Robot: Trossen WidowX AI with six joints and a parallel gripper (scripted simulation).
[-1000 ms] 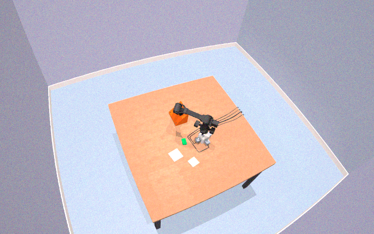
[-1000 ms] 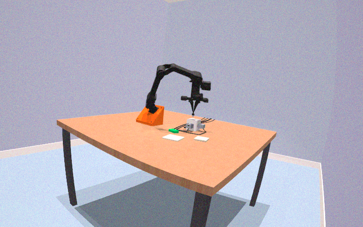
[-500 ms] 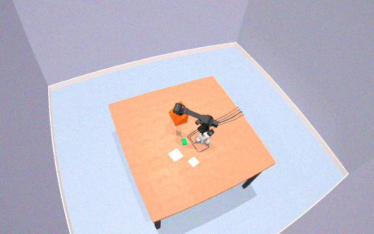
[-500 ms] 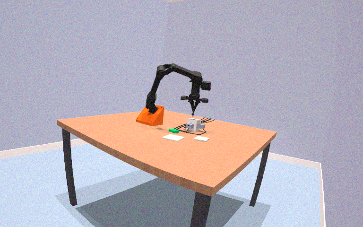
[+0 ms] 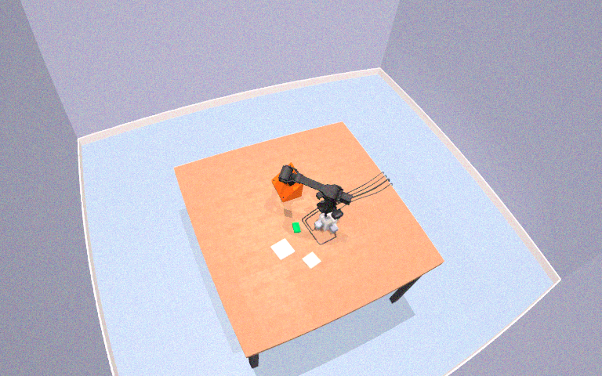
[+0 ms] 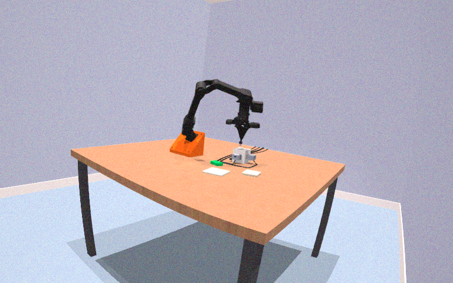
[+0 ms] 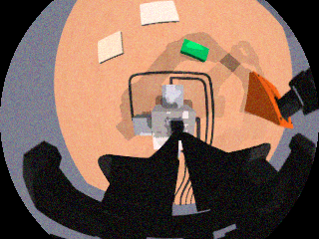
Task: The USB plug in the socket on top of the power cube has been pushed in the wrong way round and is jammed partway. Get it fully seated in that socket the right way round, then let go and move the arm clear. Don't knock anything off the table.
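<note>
The usb plug lies 20 mm below my gripper tip. Also, from my gripper tip: green block (20 mm behind, 160 mm to the right, 130 mm below).
</note>
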